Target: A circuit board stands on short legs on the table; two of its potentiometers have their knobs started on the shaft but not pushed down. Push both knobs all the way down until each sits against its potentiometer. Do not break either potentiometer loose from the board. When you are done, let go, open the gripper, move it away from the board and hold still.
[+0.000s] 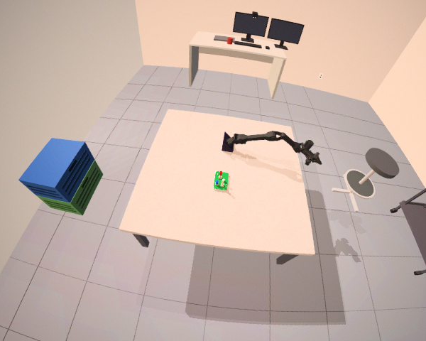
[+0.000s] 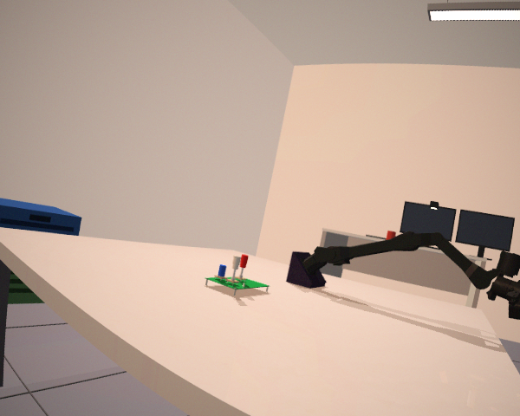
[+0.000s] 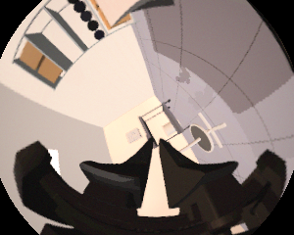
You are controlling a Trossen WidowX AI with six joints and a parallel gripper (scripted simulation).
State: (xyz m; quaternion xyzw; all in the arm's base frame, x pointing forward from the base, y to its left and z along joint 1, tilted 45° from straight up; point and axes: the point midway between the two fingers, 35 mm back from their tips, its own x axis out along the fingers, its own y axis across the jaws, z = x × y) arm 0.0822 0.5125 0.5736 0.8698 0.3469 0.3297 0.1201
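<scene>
The white knob lies 80 cm to the right of my gripper tip, 31 cm ahead of it and 4 cm below it. The rest, counted from my gripper tip: red knob 82 cm to the right, 24 cm ahead, 4 cm below.
</scene>
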